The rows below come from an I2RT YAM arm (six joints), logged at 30 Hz.
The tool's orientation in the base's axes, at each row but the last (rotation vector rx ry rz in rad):
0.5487, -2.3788, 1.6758
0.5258, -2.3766, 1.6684
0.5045, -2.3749, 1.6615
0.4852, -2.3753, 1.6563
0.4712, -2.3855, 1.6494
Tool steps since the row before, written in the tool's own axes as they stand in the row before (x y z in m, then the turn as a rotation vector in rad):
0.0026, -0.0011, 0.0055, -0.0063, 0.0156, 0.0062
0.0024, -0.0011, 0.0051, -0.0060, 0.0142, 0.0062
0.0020, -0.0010, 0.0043, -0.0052, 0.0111, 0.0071
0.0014, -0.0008, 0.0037, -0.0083, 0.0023, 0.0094
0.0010, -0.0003, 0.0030, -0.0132, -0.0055, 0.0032
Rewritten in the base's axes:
-0.0016, -0.0060, 0.0000, 0.0000, 0.0000, -0.0179
-0.0015, -0.0055, 0.0000, 0.0002, -0.0004, -0.0166
-0.0013, -0.0047, 0.0001, 0.0007, -0.0024, -0.0139
-0.0009, -0.0039, -0.0001, 0.0070, -0.0068, -0.0082
-0.0008, -0.0030, -0.0005, 0.0143, -0.0029, -0.0009

